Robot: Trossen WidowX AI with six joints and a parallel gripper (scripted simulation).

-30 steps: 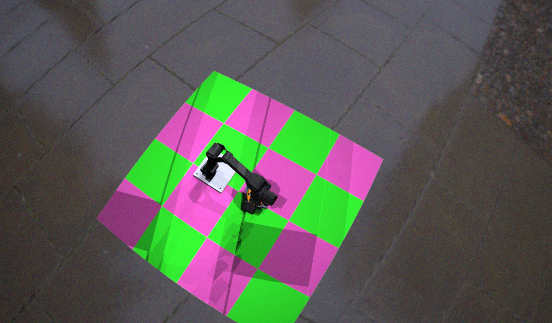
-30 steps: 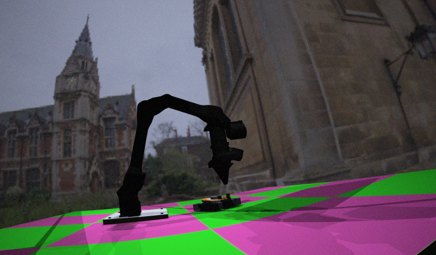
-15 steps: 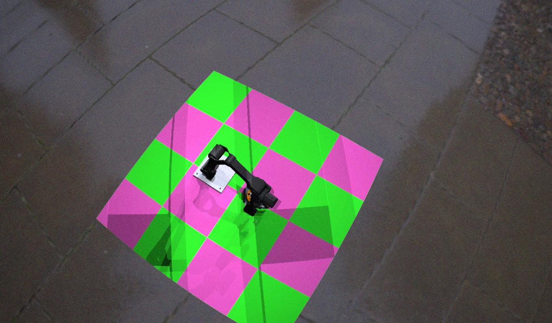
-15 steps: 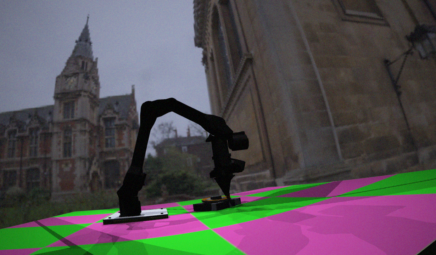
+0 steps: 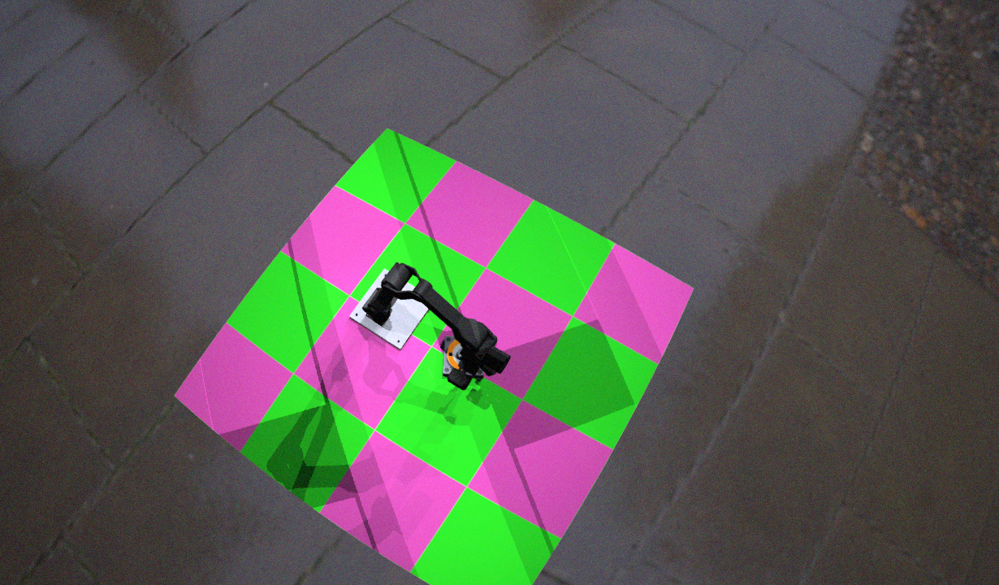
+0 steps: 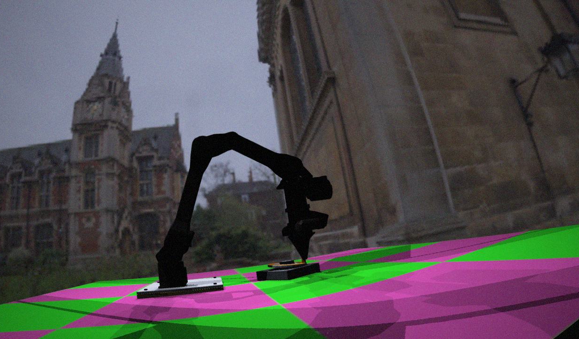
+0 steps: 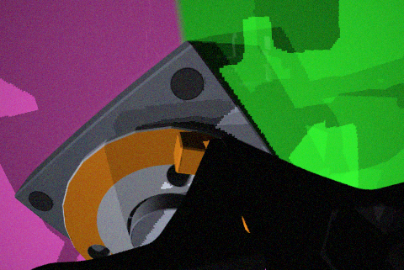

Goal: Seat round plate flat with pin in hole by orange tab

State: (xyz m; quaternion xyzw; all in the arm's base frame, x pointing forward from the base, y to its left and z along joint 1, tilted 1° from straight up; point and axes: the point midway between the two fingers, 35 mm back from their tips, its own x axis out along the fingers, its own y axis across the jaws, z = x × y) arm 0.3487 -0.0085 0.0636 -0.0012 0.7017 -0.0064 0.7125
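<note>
My gripper tip is now 4 cm past the square base, 3 cm to the right of it and 2 cm above it.
</note>
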